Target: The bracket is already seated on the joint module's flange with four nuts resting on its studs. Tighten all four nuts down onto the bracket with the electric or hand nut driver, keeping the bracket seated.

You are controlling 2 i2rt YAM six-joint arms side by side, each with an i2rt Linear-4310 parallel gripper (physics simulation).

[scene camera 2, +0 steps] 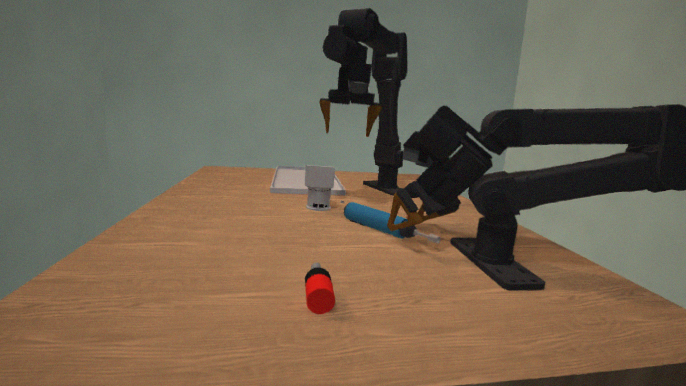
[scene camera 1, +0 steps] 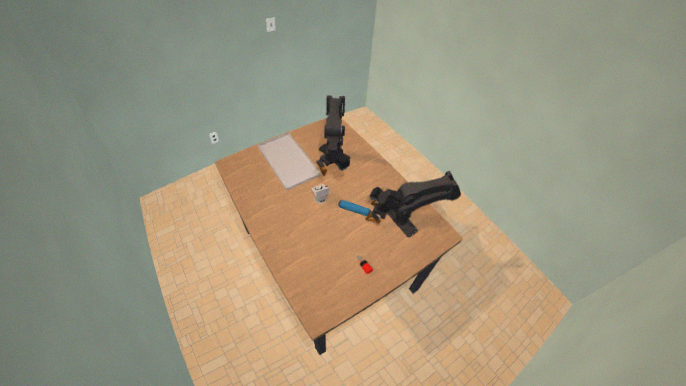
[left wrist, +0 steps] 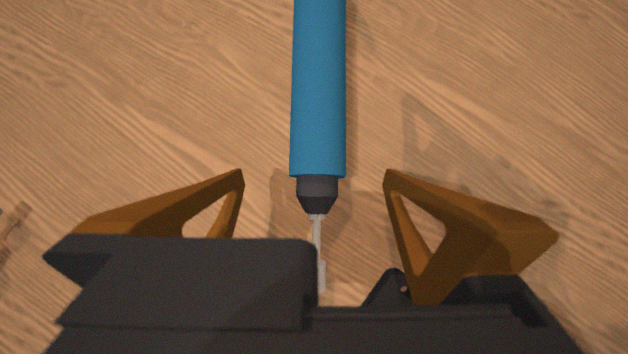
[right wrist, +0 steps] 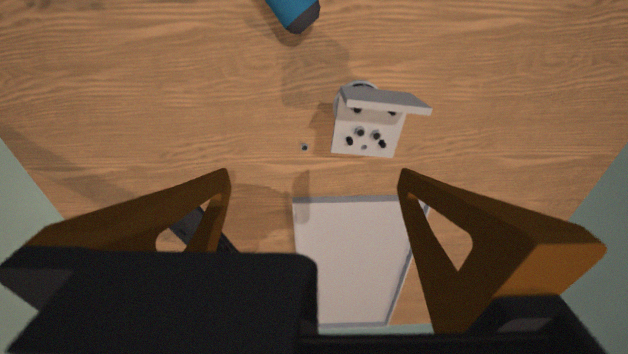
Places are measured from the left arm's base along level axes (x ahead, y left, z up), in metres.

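Where they show: left gripper, fingertip midpoint: (scene camera 2: 404, 223) (scene camera 1: 369, 211) (left wrist: 313, 176); right gripper, fingertip midpoint: (scene camera 2: 347, 135) (scene camera 1: 332, 172) (right wrist: 314, 178); left arm's base, link origin: (scene camera 2: 491, 262) (scene camera 1: 401, 220); right arm's base, link origin: (scene camera 2: 386, 189).
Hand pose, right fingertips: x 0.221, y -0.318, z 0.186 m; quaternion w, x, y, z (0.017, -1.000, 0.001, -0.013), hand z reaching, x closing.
Observation:
Each offset is from my right fingertips to the centre of the thing.
The pale bracket @[0.016 m right, 0.059 m ahead, 0.104 m down] (scene camera 1: 320, 188) (scene camera 2: 320, 176) (right wrist: 385, 100) sits on the upright joint module @[0.016 m right, 0.059 m ahead, 0.149 m down] (scene camera 2: 318, 198). Two nuts show on its base in the right wrist view; I cannot tell how all the studs stand. One small nut @[0.072 m right, 0.009 m back, 0.184 m down] (right wrist: 304, 147) (scene camera 2: 342, 202) lies on the table beside the module. The blue driver @[0.167 m left, 0.072 m back, 0.167 m down] (scene camera 1: 354, 207) (scene camera 2: 372, 218) (left wrist: 318, 90) (right wrist: 295, 9) lies on the table. My left gripper (scene camera 1: 373, 211) (scene camera 2: 402, 224) (left wrist: 313, 176) is open, its fingers on either side of the driver's collar end. My right gripper (scene camera 2: 347, 134) (right wrist: 314, 178) is open and empty, high above the table.
A red-handled driver @[0.421 m left, 0.088 m ahead, 0.169 m down] (scene camera 1: 366, 267) (scene camera 2: 320, 295) lies toward the front in scene camera 2. A shallow pale tray @[0.370 m right, 0.082 m ahead, 0.178 m down] (scene camera 1: 290, 162) (scene camera 2: 287, 190) (right wrist: 350, 260) lies behind the module in that view. The left arm's base plate (scene camera 2: 525, 283) stands right of the blue driver's shaft.

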